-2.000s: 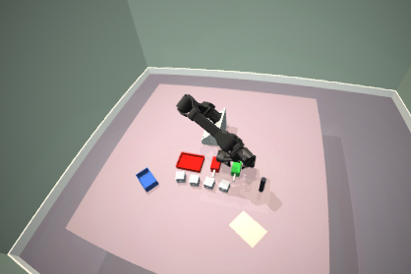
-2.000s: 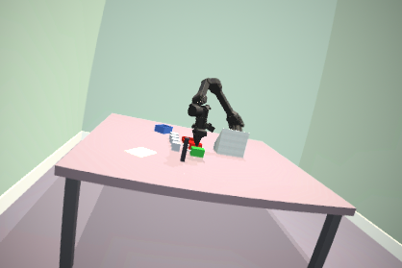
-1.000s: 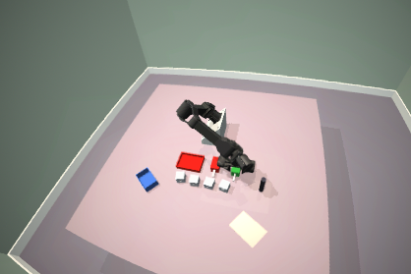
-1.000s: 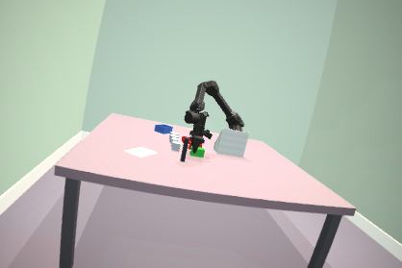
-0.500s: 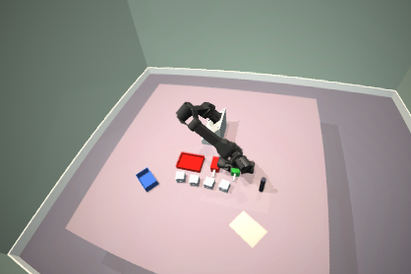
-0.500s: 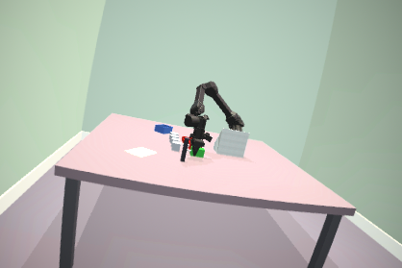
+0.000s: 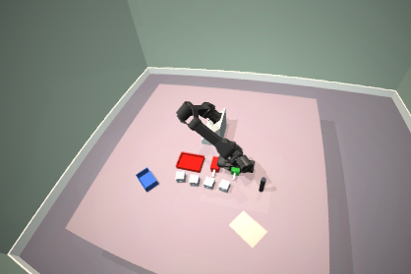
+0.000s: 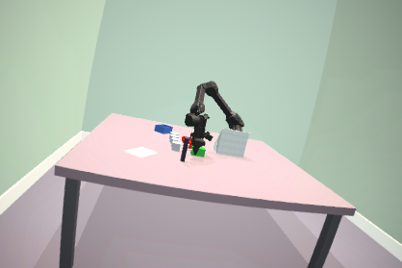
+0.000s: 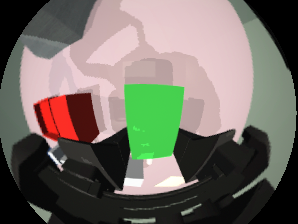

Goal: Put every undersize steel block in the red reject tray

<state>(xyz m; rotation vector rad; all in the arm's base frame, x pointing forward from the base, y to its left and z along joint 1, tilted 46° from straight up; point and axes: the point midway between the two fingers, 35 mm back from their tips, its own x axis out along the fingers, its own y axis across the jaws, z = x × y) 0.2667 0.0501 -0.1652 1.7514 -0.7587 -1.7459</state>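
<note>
The small red piece lies 11 cm to the right of my gripper tip, 1 cm ahead of it and 1 cm above it. The rest, counted from my gripper tip: blue tray 46 cm to the right, 16 cm ahead; green GO gauge 2 cm above, 1 cm ahead; cream sheet 29 cm ahead, 11 cm to the left, 1 cm below.
</note>
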